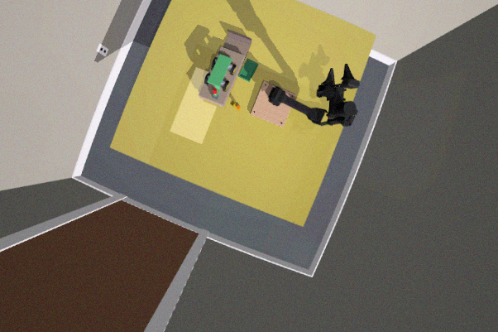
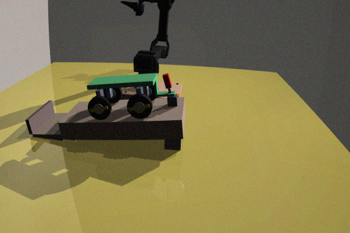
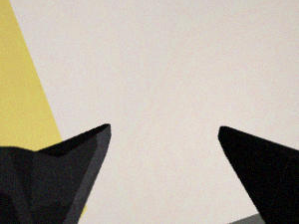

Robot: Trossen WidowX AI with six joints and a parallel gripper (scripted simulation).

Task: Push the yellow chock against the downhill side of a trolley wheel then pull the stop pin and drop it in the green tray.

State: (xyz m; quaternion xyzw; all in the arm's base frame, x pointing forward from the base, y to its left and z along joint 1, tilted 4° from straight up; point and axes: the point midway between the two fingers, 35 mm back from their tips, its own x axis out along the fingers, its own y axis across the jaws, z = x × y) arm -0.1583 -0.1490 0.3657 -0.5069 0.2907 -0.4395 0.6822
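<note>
My gripper tip is 370 mm above the yellow chock, 350 mm short of it and 310 mm to the right of it. From my gripper tip the other things lie so: green-decked trolley (500 mm ahead, 270 mm below, 210 mm to the left); red-headed stop pin (460 mm ahead, 320 mm to the left, 260 mm below); green tray (390 mm below, 390 mm ahead, 90 mm to the left).
</note>
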